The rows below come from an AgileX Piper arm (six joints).
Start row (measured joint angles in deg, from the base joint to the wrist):
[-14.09 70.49 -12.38 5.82 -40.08 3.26]
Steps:
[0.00 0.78 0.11 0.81 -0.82 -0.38]
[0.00 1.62 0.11 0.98 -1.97 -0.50]
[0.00 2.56 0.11 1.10 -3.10 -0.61]
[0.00 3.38 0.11 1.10 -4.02 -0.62]
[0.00 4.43 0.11 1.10 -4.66 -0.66]
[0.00 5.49 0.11 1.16 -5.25 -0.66]
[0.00 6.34 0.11 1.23 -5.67 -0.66]
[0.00 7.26 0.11 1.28 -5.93 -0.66]
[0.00 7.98 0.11 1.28 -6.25 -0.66]
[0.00 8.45 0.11 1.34 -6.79 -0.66]
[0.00 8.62 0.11 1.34 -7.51 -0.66]
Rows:
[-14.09 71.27 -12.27 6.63 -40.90 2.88]
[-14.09 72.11 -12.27 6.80 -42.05 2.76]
[-14.09 73.05 -12.27 6.92 -43.18 2.65]
[-14.09 73.87 -12.27 6.92 -44.10 2.64]
[-14.09 74.92 -12.27 6.92 -44.74 2.60]
[-14.09 75.98 -12.27 6.98 -45.33 2.60]
[-14.09 76.83 -12.27 7.05 -45.75 2.60]
[-14.09 77.75 -12.27 7.10 -46.01 2.60]
[-14.09 78.47 -12.27 7.10 -46.33 2.60]
[-14.09 78.94 -12.27 7.16 -46.87 2.60]
[-14.09 79.11 -12.27 7.16 -47.59 2.60]

